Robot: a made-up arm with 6 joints.
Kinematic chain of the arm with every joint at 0, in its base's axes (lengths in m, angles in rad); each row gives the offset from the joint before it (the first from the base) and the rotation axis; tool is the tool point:
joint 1: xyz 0 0 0.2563 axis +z
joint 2: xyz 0 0 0 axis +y
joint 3: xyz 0 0 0.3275 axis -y
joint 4: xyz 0 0 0 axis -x
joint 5: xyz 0.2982 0 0 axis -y
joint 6: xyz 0 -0.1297 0 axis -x
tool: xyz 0 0 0
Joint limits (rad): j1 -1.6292..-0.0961 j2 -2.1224..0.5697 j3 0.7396..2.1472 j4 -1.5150..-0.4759 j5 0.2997..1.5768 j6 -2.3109..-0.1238
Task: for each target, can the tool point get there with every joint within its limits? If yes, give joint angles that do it. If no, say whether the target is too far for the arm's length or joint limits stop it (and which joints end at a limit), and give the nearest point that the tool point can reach.
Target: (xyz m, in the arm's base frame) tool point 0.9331 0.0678 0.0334
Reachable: no: too far | nearest point 0.4895 -0.0545 0.4549 | short by 0.624 m
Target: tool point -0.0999 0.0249 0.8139
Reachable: yes | joints -1.1642 -0.6084 0.8797 -0.8871 1.3685 -0.6802
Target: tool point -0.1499 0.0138 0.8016
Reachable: yes | joints -0.3190 -0.7797 0.9272 -1.3060 0.4202 -2.1370
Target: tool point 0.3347 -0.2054 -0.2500
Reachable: no: joint limits stop it (at a limit: joint 2, joint 3, joint 4) | nearest point 0.4198 -0.2576 0.4549 | short by 0.712 m
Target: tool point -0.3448 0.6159 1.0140
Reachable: no: too far | nearest point -0.2173 0.3882 0.7338 | short by 0.383 m
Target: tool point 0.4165 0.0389 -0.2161
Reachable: no: joint limits stop it (at a limit: joint 1, joint 2, joint 3, joint 4) | nearest point 0.0233 0.5232 -0.1293 | short by 0.630 m
